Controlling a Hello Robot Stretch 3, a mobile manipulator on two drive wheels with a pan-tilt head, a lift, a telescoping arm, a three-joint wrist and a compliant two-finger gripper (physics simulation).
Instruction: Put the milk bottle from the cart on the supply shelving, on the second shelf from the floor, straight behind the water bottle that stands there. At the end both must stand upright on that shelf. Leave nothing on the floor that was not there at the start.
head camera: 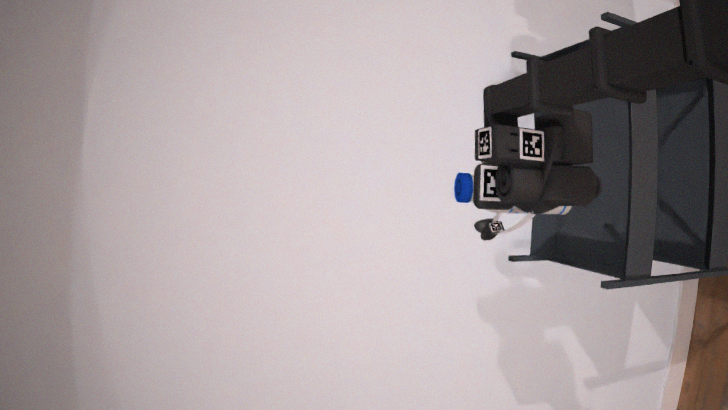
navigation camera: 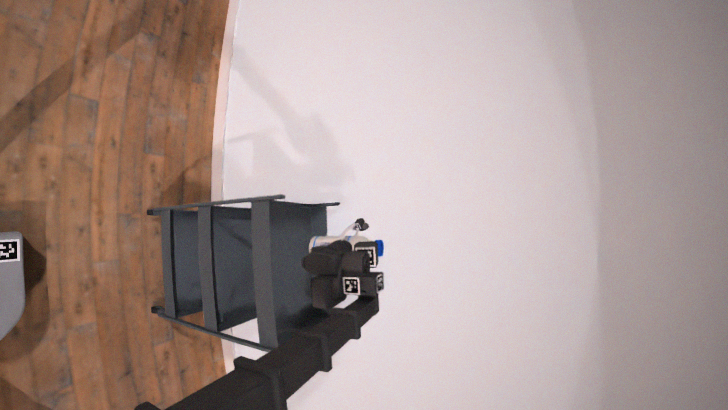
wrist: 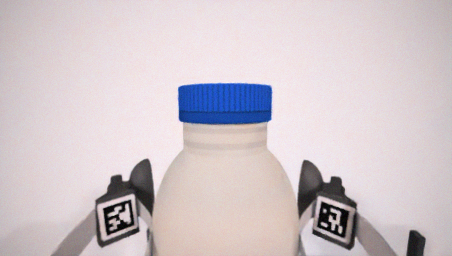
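Frame: origin at the robot's base, x ahead, y left, z up, level; metres.
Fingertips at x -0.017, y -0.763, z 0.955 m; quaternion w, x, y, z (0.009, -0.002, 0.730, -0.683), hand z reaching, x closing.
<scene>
Pixels of each thing's middle, then the offset from my fingertips to it. "*": a spot on its surface instead. Level surfaces: height alone.
- milk bottle, body centre: (head camera: 516,190) (navigation camera: 346,248) 0.001 m back, 0.067 m left, 0.023 m down
- dark grey tiered unit, surface spot: (head camera: 640,203) * 0.010 m ahead, 0.130 m left, 0.249 m down
- Wooden floor, surface height: 0.954 m down
The milk bottle (head camera: 463,187) (navigation camera: 379,248) (wrist: 225,215), cream with a blue cap, is upright between my fingers. My gripper (head camera: 481,189) (navigation camera: 369,249) (wrist: 226,179) is shut on it, with one fingertip against each side in the wrist view. The head and navigation views are turned sideways; there the wrist hides much of the bottle and one finger. The bottle is raised in front of the wall, at the top tray of a dark grey tiered unit (head camera: 640,203) (navigation camera: 262,264), which looks like the cart. The water bottle does not show in these views.
My extended arm (head camera: 641,56) (navigation camera: 300,356) reaches over one side of the tiered unit, whose corner posts stick up. A pale wall (head camera: 280,203) (navigation camera: 483,203) (wrist: 360,60) stands behind it. Wooden floor (head camera: 710,346) (navigation camera: 112,127) and part of my grey base (navigation camera: 9,290) also show.
</scene>
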